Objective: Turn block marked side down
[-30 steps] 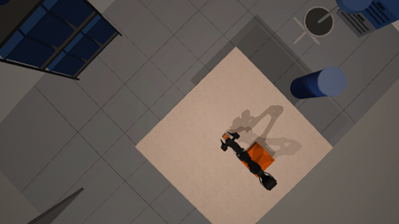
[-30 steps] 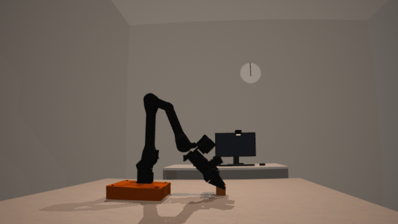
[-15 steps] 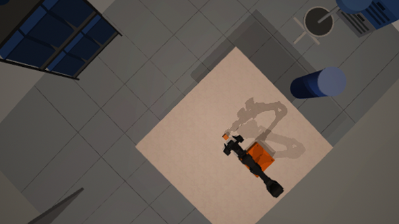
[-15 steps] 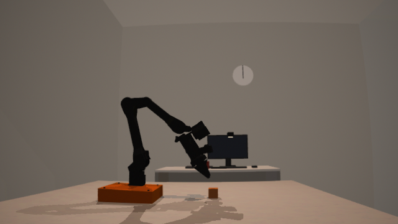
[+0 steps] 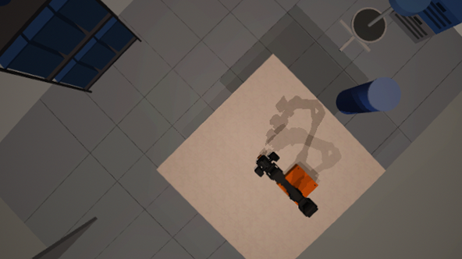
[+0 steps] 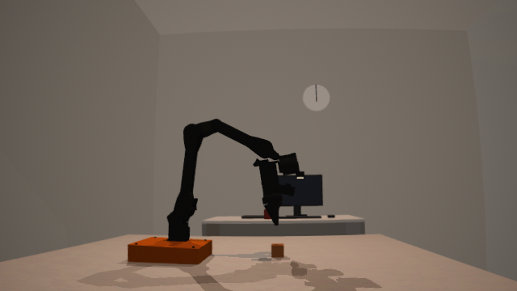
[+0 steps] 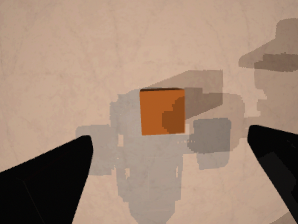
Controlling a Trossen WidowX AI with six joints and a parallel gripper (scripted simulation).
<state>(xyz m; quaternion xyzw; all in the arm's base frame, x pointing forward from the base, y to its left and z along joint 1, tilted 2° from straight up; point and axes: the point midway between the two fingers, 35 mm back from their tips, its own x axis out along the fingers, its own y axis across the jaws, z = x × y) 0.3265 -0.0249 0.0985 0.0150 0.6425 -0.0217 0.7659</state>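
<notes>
The block is 90 mm below my gripper tip and 10 mm behind it.
</notes>
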